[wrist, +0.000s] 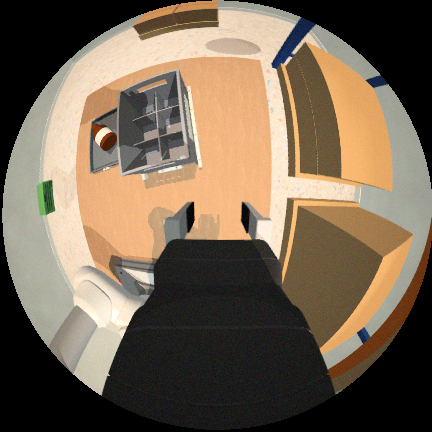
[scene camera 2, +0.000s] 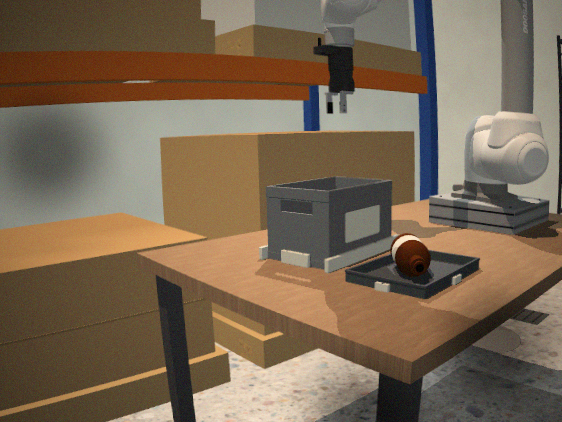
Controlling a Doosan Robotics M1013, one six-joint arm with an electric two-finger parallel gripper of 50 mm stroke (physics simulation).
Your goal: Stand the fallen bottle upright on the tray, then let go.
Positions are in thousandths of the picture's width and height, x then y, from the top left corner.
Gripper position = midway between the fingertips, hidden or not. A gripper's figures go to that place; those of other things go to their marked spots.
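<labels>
Gripper (scene camera 2: 599,269), 1510 mm from the lens. Brown bottle (scene camera 2: 732,608), 1030 mm from the lens.
</labels>
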